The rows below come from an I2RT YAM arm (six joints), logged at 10 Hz.
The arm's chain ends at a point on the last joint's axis. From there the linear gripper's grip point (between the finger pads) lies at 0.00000 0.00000 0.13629 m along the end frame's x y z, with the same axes.
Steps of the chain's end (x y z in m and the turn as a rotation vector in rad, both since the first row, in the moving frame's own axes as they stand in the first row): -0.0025, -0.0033, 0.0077, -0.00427, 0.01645, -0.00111; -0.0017, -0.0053, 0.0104, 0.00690, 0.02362, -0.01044; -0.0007, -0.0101, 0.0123, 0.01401, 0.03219, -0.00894; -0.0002, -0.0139, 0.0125, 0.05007, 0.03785, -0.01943; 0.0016, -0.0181, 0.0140, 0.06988, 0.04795, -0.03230
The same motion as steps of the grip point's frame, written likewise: -0.0003, -0.0027, 0.0077, -0.00427, 0.01645, -0.00111; 0.0015, -0.0063, 0.0104, 0.00690, 0.02362, -0.01044; 0.0037, -0.0120, 0.0122, 0.01401, 0.03219, -0.00894; 0.0049, -0.0208, 0.0122, 0.05007, 0.03785, -0.01943; 0.0080, -0.0277, 0.0135, 0.06988, 0.04795, -0.03230
